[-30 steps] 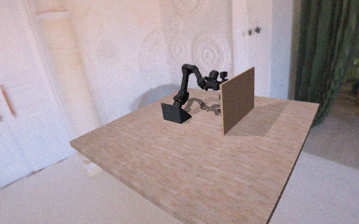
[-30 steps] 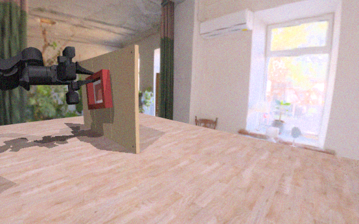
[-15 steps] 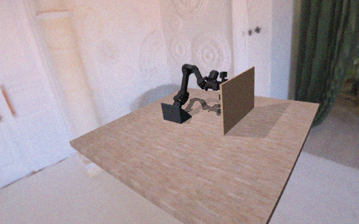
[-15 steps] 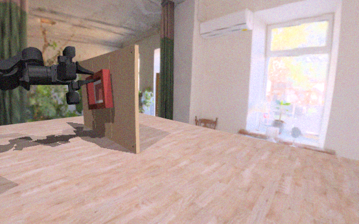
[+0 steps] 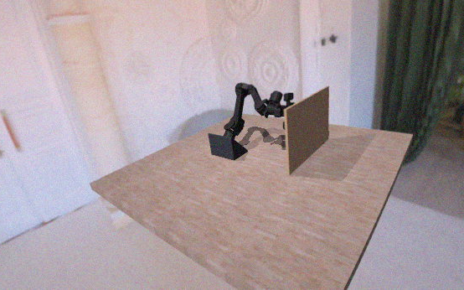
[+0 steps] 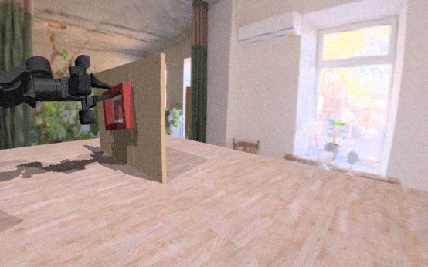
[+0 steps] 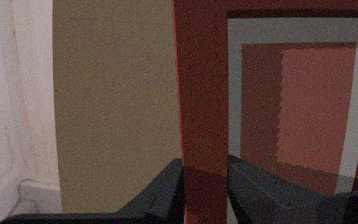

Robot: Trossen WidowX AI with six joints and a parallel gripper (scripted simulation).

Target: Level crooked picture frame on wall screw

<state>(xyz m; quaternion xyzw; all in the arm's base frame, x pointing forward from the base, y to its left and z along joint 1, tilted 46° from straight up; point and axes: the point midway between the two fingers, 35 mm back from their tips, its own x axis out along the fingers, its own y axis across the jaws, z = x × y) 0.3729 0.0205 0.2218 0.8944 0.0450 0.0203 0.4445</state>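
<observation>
Now: gripper tip 1 cm short of the red picture frame, 1 cm to the left of it and 5 cm above it. Round my gripper tip: tan wall board: 2 cm ahead, 2 cm to the left, 7 cm below.
</observation>
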